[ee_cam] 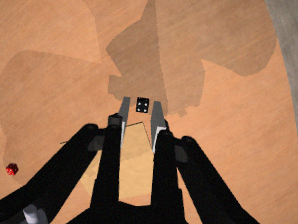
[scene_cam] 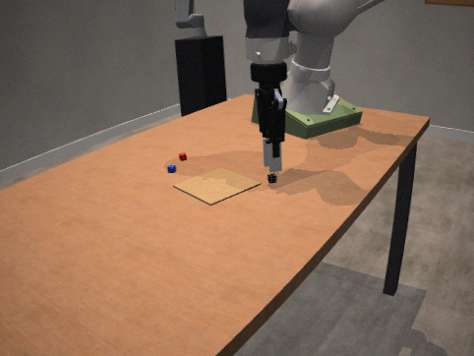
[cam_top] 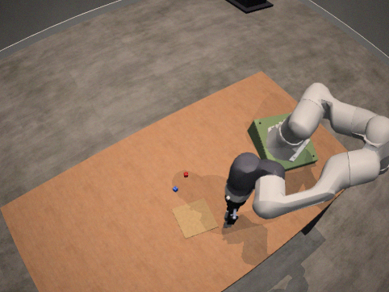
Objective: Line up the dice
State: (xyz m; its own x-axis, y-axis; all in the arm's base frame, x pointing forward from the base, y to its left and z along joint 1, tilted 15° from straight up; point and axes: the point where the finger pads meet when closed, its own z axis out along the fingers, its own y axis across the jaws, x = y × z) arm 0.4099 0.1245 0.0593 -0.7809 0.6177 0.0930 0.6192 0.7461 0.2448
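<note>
The black die lies 6 cm below my hand. Round my hand: red die: 1 cm behind, 28 cm to the right, 6 cm below; then blue die: 7 cm ahead, 25 cm to the right, 6 cm below; then tan mat: 8 cm ahead, 10 cm to the right, 6 cm below.
</note>
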